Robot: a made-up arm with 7 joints. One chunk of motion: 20 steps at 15 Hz.
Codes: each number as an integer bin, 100 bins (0 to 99) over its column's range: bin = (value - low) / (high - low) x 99, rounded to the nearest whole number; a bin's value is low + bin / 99 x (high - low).
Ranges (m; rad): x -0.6..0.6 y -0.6..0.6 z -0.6..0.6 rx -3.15..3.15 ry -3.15..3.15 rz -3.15..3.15
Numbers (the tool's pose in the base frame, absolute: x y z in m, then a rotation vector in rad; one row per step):
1: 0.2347 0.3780 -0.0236 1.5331 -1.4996 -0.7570
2: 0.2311 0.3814 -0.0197 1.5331 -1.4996 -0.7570
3: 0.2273 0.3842 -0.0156 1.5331 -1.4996 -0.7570
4: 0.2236 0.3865 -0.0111 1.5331 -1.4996 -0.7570
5: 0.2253 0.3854 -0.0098 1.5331 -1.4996 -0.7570
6: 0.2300 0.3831 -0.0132 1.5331 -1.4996 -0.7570
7: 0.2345 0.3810 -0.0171 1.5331 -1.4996 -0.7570
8: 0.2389 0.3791 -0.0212 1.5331 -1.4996 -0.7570
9: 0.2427 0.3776 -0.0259 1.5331 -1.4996 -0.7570
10: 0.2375 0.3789 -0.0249 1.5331 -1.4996 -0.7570
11: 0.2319 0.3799 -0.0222 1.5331 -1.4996 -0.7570
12: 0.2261 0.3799 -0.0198 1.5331 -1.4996 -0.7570
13: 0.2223 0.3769 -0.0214 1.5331 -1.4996 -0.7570
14: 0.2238 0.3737 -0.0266 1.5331 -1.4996 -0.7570
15: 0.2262 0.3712 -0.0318 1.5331 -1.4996 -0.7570
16: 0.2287 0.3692 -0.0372 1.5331 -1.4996 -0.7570
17: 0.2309 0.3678 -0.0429 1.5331 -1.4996 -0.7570
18: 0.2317 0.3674 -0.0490 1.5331 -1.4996 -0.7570
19: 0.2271 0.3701 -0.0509 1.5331 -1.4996 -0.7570
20: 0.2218 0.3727 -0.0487 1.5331 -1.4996 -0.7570
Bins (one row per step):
1: 69 81 48 74 26 38
2: 69 81 48 74 26 38
3: 68 81 48 74 26 38
4: 68 81 49 74 26 38
5: 68 81 49 74 26 38
6: 68 81 48 74 26 38
7: 69 81 48 74 26 38
8: 69 81 48 74 26 38
9: 70 81 47 74 26 38
10: 69 81 47 74 26 38
11: 69 81 48 74 26 38
12: 68 81 48 74 26 38
13: 68 81 48 74 26 38
14: 68 80 47 74 26 38
15: 68 80 47 74 26 38
16: 68 80 46 74 26 38
17: 69 80 46 74 26 38
18: 69 80 45 74 26 38
19: 68 80 45 74 26 38
20: 68 80 45 74 26 38

